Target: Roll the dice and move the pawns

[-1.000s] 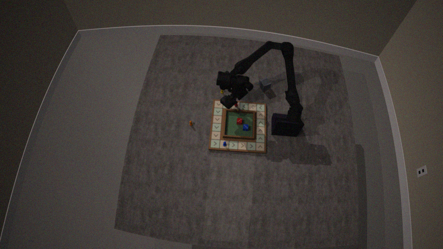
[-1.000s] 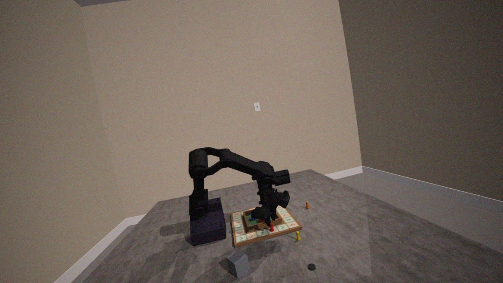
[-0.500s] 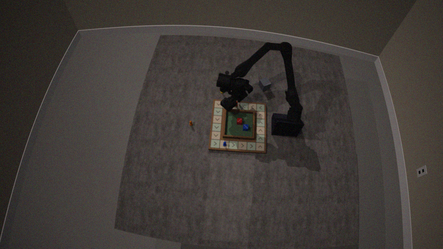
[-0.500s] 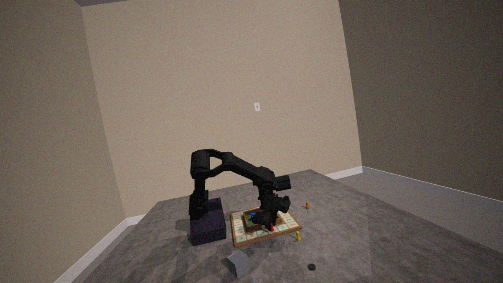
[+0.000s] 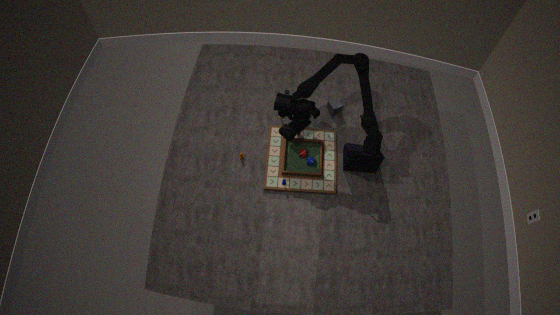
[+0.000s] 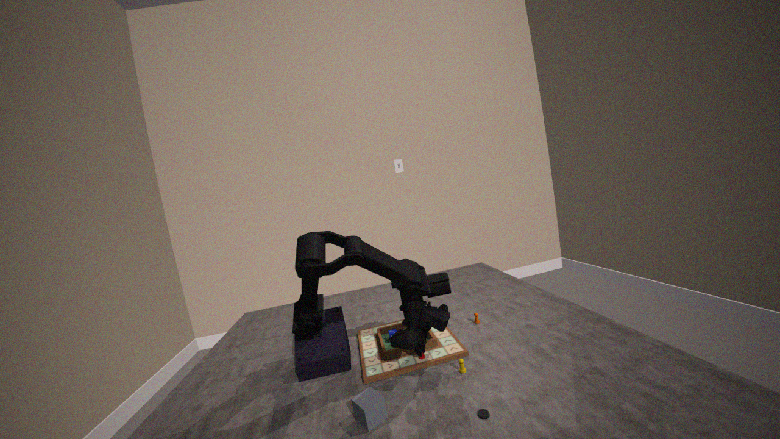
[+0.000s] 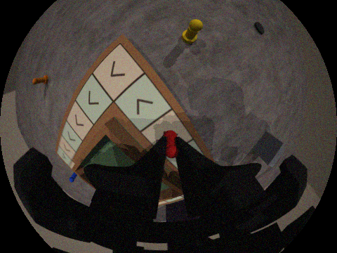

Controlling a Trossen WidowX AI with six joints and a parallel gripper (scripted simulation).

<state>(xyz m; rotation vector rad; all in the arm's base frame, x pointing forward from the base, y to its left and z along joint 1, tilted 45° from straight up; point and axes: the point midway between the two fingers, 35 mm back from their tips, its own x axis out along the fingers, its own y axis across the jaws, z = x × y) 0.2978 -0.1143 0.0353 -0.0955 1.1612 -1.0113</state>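
The blue pawn lies 230 mm to the left of my gripper tip, 30 mm ahead of it and 10 mm above it. From my gripper tip the other things lie so: yellow pawn 80 mm to the right, 80 mm ahead, 10 mm below; then red pawn 10 mm above; then green tray 110 mm to the left, 30 mm behind, 10 mm below.
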